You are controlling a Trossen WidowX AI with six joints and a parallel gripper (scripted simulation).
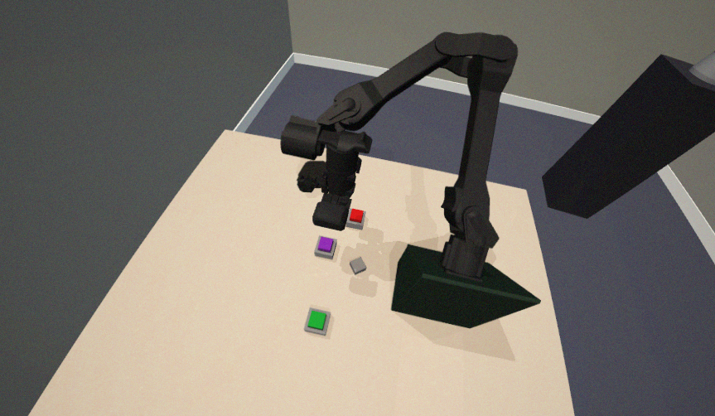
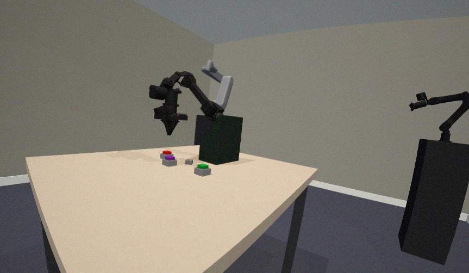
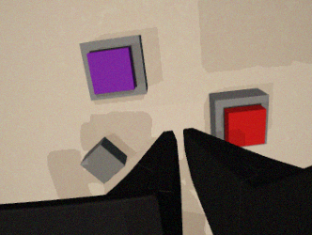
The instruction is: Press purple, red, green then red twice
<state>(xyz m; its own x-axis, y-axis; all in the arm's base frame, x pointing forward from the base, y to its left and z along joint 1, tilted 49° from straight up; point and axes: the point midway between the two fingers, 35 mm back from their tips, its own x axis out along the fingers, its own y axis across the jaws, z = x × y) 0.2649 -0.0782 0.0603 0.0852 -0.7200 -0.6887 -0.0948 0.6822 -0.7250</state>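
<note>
My gripper tip is 40 mm past the red button, 70 mm to the left of it and 100 mm above it. Also, from my gripper tip: green button (30 mm behind, 220 mm to the left, 100 mm below); then purple button (10 mm ahead, 40 mm to the left, 100 mm below); then small grey block (80 mm behind, 60 mm to the left, 120 mm below).
</note>
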